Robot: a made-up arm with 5 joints. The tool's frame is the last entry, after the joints. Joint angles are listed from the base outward. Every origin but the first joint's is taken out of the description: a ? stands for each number. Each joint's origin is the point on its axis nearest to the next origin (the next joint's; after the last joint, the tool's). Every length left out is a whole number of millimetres.
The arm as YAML. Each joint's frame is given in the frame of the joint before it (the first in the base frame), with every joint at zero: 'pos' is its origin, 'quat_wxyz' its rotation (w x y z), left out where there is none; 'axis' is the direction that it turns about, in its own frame. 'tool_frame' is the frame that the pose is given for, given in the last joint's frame.
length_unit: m
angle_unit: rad
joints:
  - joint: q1
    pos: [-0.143, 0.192, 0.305]
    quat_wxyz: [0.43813, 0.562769, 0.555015, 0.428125]
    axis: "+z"
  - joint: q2
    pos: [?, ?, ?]
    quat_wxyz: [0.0, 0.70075, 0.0, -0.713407]
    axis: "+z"
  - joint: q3
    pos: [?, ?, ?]
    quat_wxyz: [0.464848, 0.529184, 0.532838, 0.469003]
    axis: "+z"
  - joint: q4
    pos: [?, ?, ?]
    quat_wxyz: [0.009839, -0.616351, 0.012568, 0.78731]
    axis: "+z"
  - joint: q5
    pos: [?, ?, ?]
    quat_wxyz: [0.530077, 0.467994, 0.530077, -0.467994]
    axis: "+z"
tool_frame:
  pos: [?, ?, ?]
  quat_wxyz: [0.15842, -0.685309, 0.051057, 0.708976]
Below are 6 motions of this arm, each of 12 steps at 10 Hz.
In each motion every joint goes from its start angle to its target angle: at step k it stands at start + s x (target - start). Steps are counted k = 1, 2, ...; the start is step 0. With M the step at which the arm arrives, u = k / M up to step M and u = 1 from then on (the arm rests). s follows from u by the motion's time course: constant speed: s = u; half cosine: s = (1 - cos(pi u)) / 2; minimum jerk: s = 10 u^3 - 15 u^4 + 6 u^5.
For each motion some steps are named. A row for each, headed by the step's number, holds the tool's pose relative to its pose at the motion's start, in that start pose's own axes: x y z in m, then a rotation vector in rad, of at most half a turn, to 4 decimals.
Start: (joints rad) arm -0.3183 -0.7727 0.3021 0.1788 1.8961
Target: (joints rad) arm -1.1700 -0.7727 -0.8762 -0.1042 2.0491
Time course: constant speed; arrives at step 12
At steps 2, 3, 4, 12:
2: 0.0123 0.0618 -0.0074 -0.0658 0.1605 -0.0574
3: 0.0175 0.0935 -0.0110 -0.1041 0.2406 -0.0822
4: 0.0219 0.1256 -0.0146 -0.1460 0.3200 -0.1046
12: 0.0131 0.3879 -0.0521 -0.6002 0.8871 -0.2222

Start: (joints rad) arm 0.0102 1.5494 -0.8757 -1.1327 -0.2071
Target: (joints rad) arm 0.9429 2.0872 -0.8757 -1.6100 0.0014
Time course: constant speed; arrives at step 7
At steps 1, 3, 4, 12:
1: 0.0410 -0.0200 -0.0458 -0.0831 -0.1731 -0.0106
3: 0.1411 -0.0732 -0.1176 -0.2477 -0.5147 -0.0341
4: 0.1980 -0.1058 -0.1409 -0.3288 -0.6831 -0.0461
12: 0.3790 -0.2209 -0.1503 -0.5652 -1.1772 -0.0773

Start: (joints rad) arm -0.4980 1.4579 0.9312 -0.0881 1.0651
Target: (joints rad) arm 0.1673 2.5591 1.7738 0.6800 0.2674
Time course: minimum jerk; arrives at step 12
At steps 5, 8, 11, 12:
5: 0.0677 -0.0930 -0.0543 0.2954 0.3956 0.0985
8: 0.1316 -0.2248 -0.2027 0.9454 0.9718 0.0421
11: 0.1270 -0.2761 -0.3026 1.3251 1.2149 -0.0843
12: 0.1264 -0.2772 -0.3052 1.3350 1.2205 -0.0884

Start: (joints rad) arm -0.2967 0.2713 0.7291 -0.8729 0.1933
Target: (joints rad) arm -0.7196 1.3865 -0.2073 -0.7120 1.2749
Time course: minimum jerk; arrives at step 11
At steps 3, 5, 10, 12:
3: -0.0066 0.0323 -0.0527 -0.1720 -0.1665 -0.0564
5: -0.0105 0.0797 -0.1869 -0.5678 -0.5543 -0.1785
10: 0.0494 0.0507 -0.4577 -1.2724 -1.4575 -0.4614
12: 0.0506 0.0496 -0.4601 -1.2783 -1.4689 -0.4653

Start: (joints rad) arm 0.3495 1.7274 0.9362 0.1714 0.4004
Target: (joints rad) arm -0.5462 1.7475 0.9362 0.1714 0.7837
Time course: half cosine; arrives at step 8
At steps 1, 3, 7, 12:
1: -0.0031 0.0141 0.0014 -0.0404 -0.0104 0.0212
3: -0.0340 0.1121 -0.0004 -0.3265 -0.0926 0.1703
7: -0.1588 0.3028 -0.0851 -1.0012 -0.3553 0.5186
12: -0.1675 0.3108 -0.0931 -1.0395 -0.3736 0.5385

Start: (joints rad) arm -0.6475 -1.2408 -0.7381 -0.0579 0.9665
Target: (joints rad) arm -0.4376 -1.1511 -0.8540 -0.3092 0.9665
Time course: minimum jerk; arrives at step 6
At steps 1, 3, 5, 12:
1: -0.0003 0.0019 0.0025 0.0023 -0.0042 -0.0084
3: -0.0049 0.0251 0.0366 0.0419 -0.0560 -0.1202
5: -0.0098 0.0440 0.0727 0.0983 -0.1013 -0.2339
12: -0.0102 0.0452 0.0755 0.1032 -0.1045 -0.2426

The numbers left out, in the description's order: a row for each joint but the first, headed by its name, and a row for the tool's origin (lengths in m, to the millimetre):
q2: 0.415 0.014 0.0
q3: 0.059 0.007 0.0
q4: -0.079 -0.036 0.0
q5: -0.052 -0.191 0.0
tool: -0.032 0.0 0.0

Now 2 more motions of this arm.
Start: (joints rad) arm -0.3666 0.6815 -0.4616 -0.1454 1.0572
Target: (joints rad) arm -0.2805 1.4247 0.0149 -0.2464 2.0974
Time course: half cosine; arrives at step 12
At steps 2, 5, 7, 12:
2: -0.0010 0.0045 -0.0029 -0.1123 -0.0179 0.0291
5: -0.0051 0.0248 -0.0213 -0.6306 -0.1032 0.1507
7: -0.0076 0.0397 -0.0431 -1.0825 -0.1771 0.2452
12: -0.0079 0.0538 -0.0813 -1.7408 -0.2755 0.3772

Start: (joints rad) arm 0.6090 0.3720 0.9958 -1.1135 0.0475
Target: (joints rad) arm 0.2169 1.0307 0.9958 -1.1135 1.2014
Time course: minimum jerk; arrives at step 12
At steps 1, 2, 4, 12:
1: -0.0001 0.0014 -0.0014 -0.0087 -0.0028 -0.0012
2: -0.0008 0.0095 -0.0097 -0.0609 -0.0198 -0.0087
4: -0.0033 0.0525 -0.0615 -0.3603 -0.1134 -0.0553
12: 0.0173 0.1463 -0.3370 -1.6934 -0.4716 -0.3868

